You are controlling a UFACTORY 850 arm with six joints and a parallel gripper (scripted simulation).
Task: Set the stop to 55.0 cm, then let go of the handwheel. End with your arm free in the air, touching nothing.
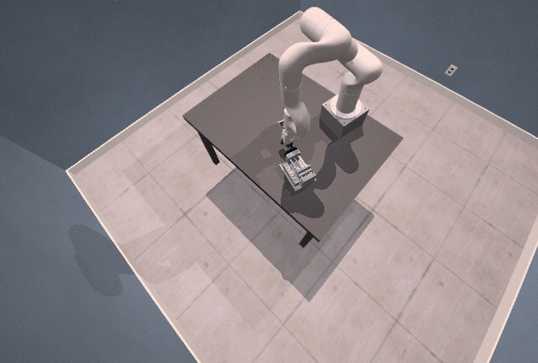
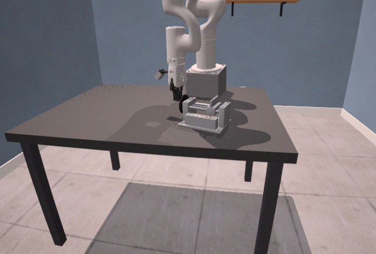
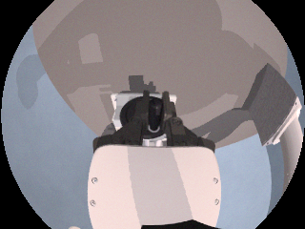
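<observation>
My gripper is now 1 cm to the right of the dark handle. Round my hand: black handwheel (2 cm to the left, 1 cm below, 1 cm ahead); grey stop fixture (18 cm to the left, 7 cm ahead, 2 cm below).
</observation>
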